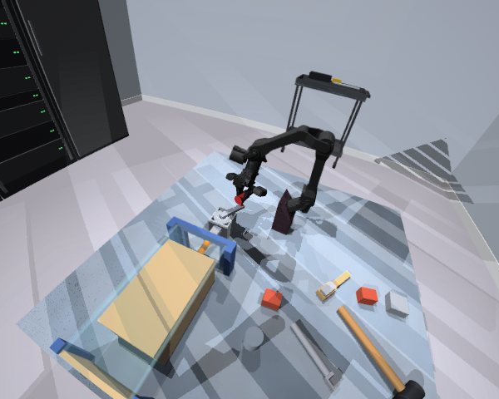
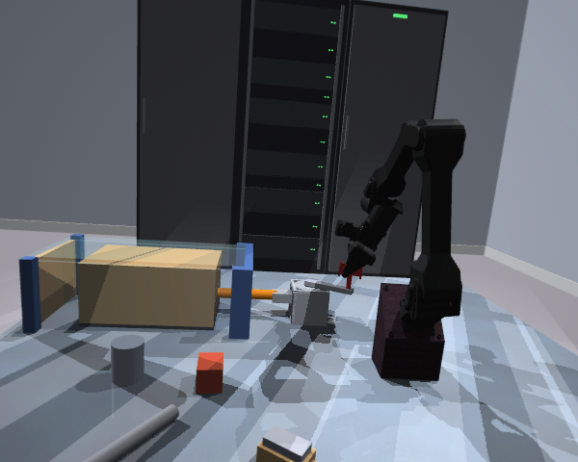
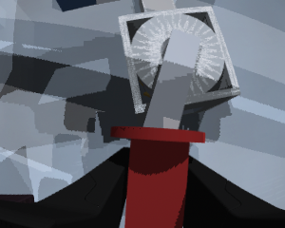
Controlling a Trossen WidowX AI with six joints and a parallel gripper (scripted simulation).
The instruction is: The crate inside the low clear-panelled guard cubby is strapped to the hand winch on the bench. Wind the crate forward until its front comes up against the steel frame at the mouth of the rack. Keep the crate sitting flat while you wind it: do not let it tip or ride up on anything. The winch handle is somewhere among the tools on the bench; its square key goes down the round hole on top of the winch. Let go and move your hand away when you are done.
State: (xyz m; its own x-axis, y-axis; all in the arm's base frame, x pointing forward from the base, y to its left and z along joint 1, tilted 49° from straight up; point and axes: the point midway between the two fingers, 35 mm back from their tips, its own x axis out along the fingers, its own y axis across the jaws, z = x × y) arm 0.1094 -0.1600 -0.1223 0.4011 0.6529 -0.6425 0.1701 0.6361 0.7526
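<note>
Now: gripper tip 20 mm short of the crank handle, 10 mm to the left of it and 30 mm above it. From my gripper tip the other things lie so: red knob: 20 mm behind; then grey winch: 60 mm ahead, 40 mm to the right, 100 mm below; then frame: 240 mm ahead, 20 mm to the right, 30 mm below.
</note>
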